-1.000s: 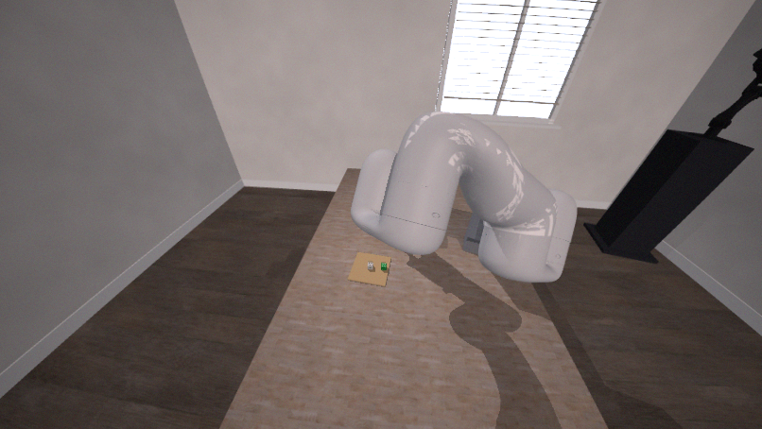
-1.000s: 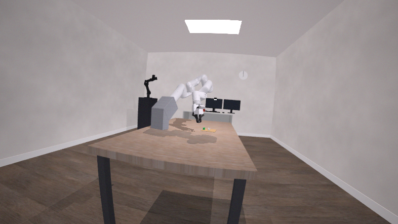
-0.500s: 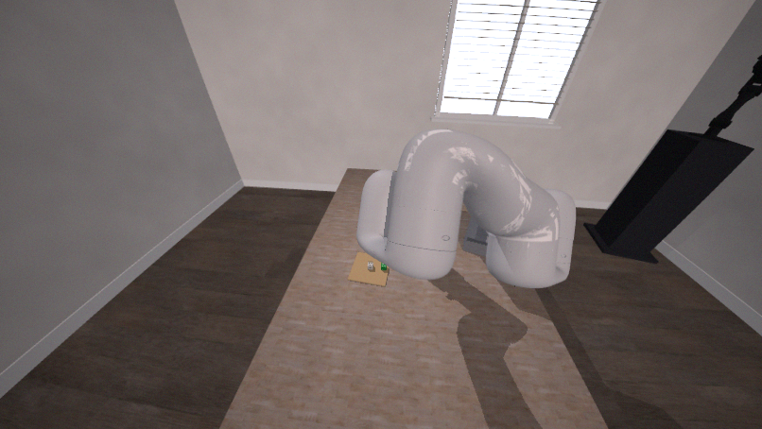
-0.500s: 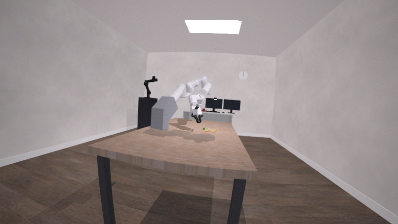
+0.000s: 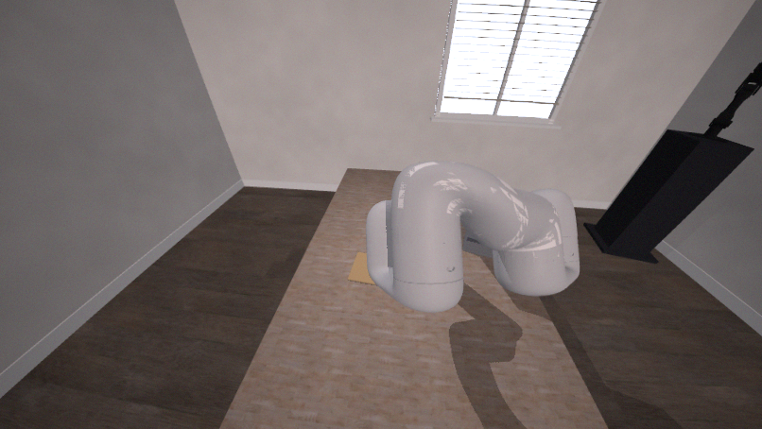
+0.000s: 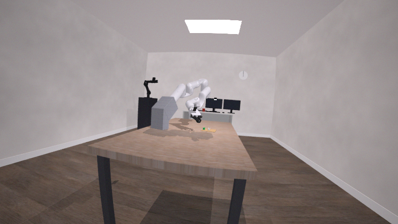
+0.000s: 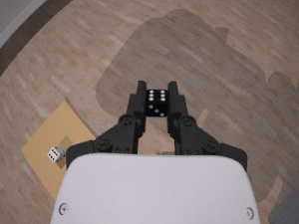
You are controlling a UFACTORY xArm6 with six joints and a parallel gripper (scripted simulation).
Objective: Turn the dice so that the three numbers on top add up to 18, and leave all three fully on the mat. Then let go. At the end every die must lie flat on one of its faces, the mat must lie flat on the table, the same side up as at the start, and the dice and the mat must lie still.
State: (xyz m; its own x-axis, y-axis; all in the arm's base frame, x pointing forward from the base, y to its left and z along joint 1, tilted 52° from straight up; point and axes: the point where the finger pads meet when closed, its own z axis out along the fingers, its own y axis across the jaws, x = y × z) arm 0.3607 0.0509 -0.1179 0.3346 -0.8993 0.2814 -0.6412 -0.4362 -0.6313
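My gripper is now 15 cm to the right of the green die, 10 cm above it and 1 cm short of it. The rest, counted from my hand: black die (1 cm below, 1 cm ahead); then mat (17 cm to the left, 11 cm below, 6 cm ahead); then white die (17 cm to the left, 10 cm below, 6 cm ahead).
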